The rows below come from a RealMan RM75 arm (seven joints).
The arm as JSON. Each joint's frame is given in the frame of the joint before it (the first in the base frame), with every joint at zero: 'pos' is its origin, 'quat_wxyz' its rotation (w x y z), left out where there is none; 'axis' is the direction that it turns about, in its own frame. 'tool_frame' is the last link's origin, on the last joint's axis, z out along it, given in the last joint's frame.
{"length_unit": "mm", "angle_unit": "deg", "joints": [
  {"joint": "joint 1", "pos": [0.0, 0.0, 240.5], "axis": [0.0, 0.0, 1.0]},
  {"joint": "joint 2", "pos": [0.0, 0.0, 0.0], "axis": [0.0, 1.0, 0.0]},
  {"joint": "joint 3", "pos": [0.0, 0.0, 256.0], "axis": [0.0, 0.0, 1.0]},
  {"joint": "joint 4", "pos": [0.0, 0.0, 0.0], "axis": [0.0, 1.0, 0.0]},
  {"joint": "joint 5", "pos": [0.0, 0.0, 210.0], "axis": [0.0, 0.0, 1.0]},
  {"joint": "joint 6", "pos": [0.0, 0.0, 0.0], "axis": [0.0, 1.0, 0.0]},
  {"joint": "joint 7", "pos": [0.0, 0.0, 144.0], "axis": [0.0, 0.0, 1.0]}
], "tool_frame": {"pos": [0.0, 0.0, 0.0]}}
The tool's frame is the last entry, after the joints.
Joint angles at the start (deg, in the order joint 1, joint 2, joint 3, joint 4, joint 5, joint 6, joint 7):
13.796, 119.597, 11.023, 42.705, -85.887, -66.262, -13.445
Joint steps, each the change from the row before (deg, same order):
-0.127, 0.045, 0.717, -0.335, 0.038, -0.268, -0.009
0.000, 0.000, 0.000, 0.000, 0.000, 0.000, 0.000
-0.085, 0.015, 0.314, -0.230, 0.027, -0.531, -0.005
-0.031, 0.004, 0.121, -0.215, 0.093, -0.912, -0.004
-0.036, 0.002, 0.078, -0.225, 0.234, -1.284, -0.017
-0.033, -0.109, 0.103, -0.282, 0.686, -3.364, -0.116
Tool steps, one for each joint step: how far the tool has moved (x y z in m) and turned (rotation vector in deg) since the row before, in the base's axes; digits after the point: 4 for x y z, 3 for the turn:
0.0022, 0.0016, 0.0027, 0.908, -0.133, -0.498
0.0000, 0.0000, 0.0000, 0.000, 0.000, 0.000
0.0012, 0.0007, 0.0023, 0.808, -0.143, -0.156
0.0007, 0.0006, 0.0028, 1.029, -0.168, 0.044
0.0008, 0.0006, 0.0037, 1.389, -0.179, 0.038
0.0012, 0.0013, 0.0098, 3.557, -0.391, 0.215

